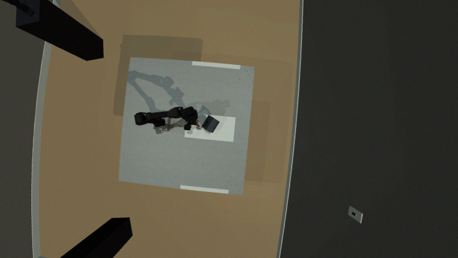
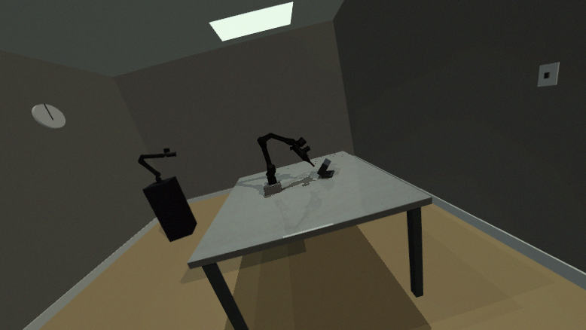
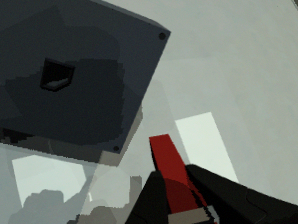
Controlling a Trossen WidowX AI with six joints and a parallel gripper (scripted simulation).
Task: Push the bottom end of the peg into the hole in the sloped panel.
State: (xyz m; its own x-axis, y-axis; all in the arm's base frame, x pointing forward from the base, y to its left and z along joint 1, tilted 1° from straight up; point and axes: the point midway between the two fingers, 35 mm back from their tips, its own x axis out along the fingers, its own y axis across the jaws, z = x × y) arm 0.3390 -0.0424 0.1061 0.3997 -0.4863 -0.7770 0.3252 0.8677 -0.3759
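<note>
The sloped panel is 11 cm ahead of my gripper tip and 7 cm below it. Round my gripper tip: peg: 1 cm behind, 1 cm to the left, 1 cm above.
</note>
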